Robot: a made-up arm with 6 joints.
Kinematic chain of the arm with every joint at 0, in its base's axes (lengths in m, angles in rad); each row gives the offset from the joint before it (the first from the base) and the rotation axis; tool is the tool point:
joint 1: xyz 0 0 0.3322 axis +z
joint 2: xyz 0 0 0 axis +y
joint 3: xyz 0 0 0.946 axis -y
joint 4: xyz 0 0 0 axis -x
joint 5: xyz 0.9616 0 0 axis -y
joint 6: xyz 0 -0.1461 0 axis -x
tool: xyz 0 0 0
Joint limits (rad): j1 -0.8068..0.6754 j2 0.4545..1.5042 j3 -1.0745..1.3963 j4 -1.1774..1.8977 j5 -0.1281..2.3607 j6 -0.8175..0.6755
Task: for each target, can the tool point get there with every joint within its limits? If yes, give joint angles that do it. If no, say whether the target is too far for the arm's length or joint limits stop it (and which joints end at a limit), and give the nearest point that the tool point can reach.
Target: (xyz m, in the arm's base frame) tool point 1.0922 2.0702 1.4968
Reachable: no: too far | nearest point 1.2859 1.0902 1.2464 | short by 1.030 m
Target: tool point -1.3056 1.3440 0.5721
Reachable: no: joint limits stop it (at a limit: joint 1, joint 2, joint 3, joint 4) | nearest point 0.4340 0.4078 0.2272 | short by 2.005 m
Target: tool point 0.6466 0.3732 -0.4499
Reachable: yes | joints 0.5262 1.3868 -0.5245 1.5569 0.5032 -0.4085
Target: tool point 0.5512 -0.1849 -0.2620
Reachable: yes | joints -0.0715 1.2383 -0.6656 -0.1215 1.4347 0.2873
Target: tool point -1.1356 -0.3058 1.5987
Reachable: no: joint limits stop it (at a limit: joint 1, joint 2, joint 3) | nearest point 0.5464 -0.7192 2.0207 | short by 1.783 m
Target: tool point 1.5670 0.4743 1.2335
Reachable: yes | joints 0.3734 0.8453 1.2024 -0.4743 0.4906 -0.0701
